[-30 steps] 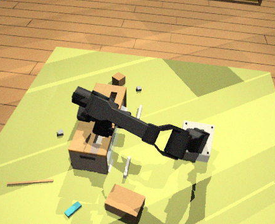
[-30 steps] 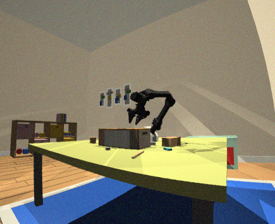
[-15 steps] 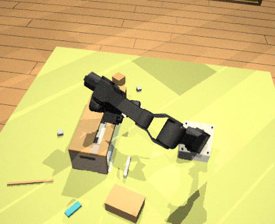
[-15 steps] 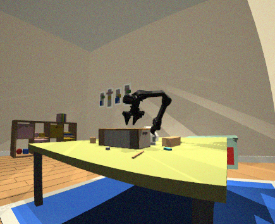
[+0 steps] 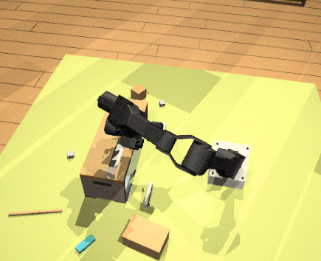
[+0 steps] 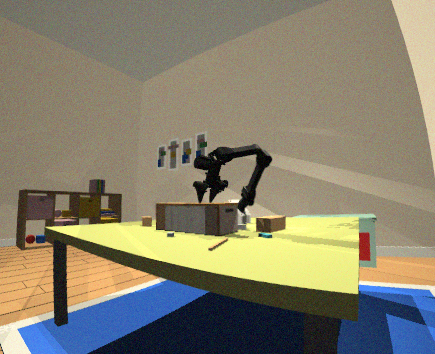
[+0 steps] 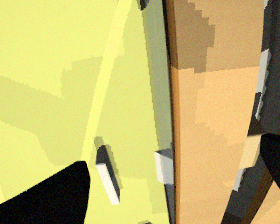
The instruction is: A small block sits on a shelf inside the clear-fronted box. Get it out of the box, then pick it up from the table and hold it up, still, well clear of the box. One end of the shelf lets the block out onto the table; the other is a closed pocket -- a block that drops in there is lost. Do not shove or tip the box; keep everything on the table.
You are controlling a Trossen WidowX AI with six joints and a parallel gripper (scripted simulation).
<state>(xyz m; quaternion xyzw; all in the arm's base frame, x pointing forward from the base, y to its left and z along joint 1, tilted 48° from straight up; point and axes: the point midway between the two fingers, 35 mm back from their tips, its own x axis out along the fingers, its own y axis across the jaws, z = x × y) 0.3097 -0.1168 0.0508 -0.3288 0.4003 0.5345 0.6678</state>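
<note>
My gripper tip is now 40 mm short of the small brown block, 40 mm to the left of it and 40 mm above it. The rest, counted from my gripper tip: wooden stick: 320 mm ahead, 230 mm to the left, 130 mm below; then brown box: 50 mm behind, 310 mm to the left, 100 mm below; then teal block: 130 mm ahead, 330 mm to the left, 120 mm below.
</note>
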